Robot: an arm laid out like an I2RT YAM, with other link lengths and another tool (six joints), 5 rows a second.
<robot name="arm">
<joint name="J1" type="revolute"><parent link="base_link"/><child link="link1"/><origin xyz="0.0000 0.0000 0.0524" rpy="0.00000 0.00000 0.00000"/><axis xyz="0 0 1"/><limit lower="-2.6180" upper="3.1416"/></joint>
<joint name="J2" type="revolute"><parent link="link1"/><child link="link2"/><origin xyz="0.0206 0.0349 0.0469" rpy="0.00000 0.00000 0.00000"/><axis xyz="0 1 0"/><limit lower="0.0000" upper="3.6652"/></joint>
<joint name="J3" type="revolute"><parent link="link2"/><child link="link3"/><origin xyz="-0.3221 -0.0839 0.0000" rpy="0.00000 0.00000 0.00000"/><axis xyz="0 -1 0"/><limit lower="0.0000" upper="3.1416"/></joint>
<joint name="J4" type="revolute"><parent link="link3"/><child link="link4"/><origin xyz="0.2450 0.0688 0.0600" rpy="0.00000 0.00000 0.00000"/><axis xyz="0 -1 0"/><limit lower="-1.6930" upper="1.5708"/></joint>
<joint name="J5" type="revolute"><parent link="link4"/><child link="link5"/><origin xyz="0.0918 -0.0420 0.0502" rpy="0.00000 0.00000 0.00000"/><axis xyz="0 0 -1"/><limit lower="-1.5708" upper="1.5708"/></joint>
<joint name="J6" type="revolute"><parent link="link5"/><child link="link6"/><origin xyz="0.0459 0.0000 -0.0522" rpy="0.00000 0.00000 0.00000"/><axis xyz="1 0 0"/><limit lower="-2.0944" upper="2.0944"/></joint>
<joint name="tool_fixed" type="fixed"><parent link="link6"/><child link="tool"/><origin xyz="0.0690 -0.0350 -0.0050" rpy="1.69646 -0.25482 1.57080"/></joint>
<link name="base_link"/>
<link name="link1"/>
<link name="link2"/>
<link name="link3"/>
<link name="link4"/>
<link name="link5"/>
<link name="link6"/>
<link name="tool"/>
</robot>
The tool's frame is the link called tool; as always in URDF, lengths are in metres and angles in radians.
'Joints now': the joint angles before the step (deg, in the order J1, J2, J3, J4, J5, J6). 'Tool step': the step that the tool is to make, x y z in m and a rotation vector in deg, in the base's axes. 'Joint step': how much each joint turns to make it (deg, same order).
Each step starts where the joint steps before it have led.
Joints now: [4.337, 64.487, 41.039, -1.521, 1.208, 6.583]
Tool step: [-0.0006, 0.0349, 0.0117, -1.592, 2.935, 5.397]
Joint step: [7.164, 0.136, 4.790, -7.770, 2.102, -0.261]
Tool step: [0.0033, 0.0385, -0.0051, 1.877, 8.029, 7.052]
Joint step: [5.376, 3.961, 6.273, -9.700, -3.424, 2.330]
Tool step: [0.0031, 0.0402, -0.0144, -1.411, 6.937, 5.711]
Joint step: [6.469, 5.308, 4.232, -5.918, -0.084, 1.294]
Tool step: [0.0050, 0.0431, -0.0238, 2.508, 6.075, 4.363]
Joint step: [5.085, 5.986, 1.763, -0.033, -2.936, 3.998]
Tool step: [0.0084, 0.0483, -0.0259, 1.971, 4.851, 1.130]
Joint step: [5.590, 7.595, 2.467, 2.342, -0.153, 6.131]
